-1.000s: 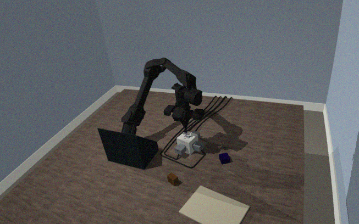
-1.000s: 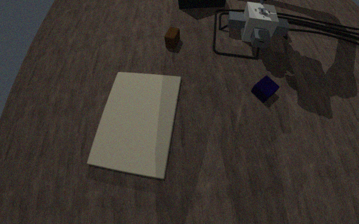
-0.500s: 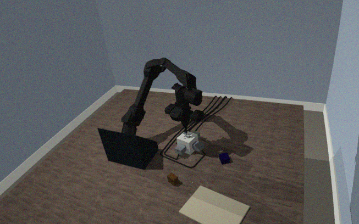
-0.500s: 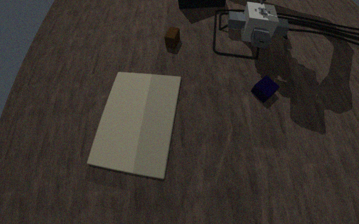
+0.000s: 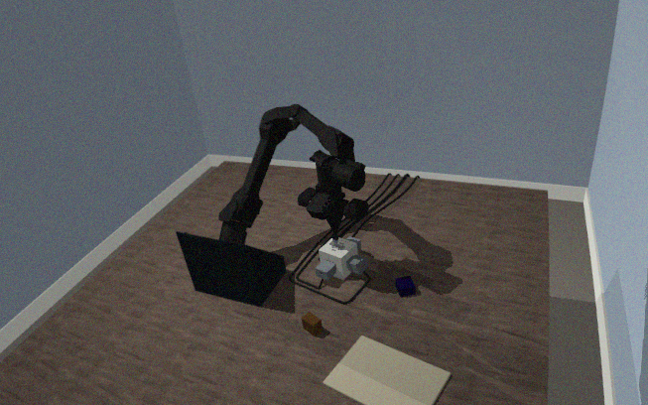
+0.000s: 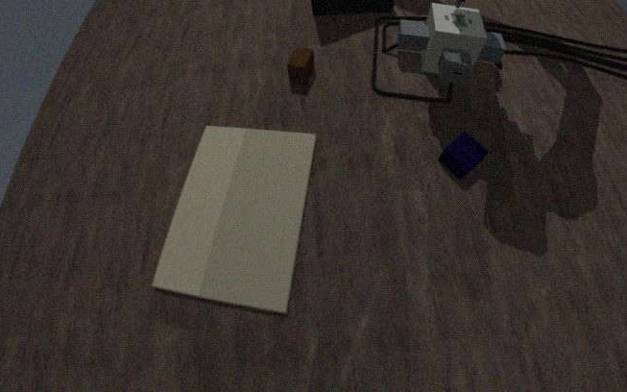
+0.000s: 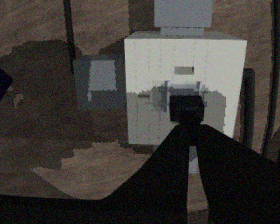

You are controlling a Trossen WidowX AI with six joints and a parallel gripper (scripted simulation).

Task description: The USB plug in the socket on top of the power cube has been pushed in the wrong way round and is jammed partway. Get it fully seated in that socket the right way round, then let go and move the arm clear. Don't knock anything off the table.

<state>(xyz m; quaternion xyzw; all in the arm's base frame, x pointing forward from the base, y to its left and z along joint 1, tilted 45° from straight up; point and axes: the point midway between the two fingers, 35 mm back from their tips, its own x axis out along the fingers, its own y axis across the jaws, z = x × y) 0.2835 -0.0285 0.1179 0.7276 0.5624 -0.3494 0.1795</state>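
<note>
Right now my gripper tip is 2 cm above the black USB plug. From my gripper tip the other things lie so: blue cube: 19 cm ahead, 12 cm below, 6 cm to the right; cream sheet: 35 cm to the right, 20 cm ahead, 13 cm below; brown cube: 24 cm to the right, 12 cm below, 1 cm behind.
</note>
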